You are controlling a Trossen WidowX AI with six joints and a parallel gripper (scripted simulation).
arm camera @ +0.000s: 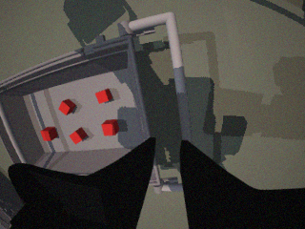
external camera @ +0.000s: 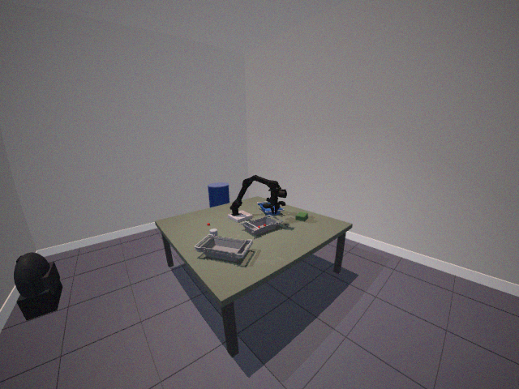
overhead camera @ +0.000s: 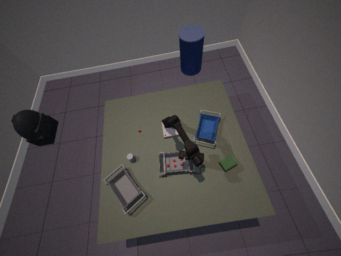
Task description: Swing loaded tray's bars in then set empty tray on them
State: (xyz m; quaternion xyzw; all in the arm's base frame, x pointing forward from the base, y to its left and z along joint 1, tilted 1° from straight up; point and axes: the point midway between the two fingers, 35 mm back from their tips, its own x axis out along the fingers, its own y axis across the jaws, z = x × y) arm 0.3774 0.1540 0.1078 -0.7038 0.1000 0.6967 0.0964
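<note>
The blue tray is 280 mm behind my gripper tip, 200 mm to the left of it and 60 mm below it. The rest, counted from my gripper tip: green block (60 mm ahead, 300 mm to the left, 80 mm below); then red block (370 mm behind, 440 mm to the right, 90 mm below).
</note>
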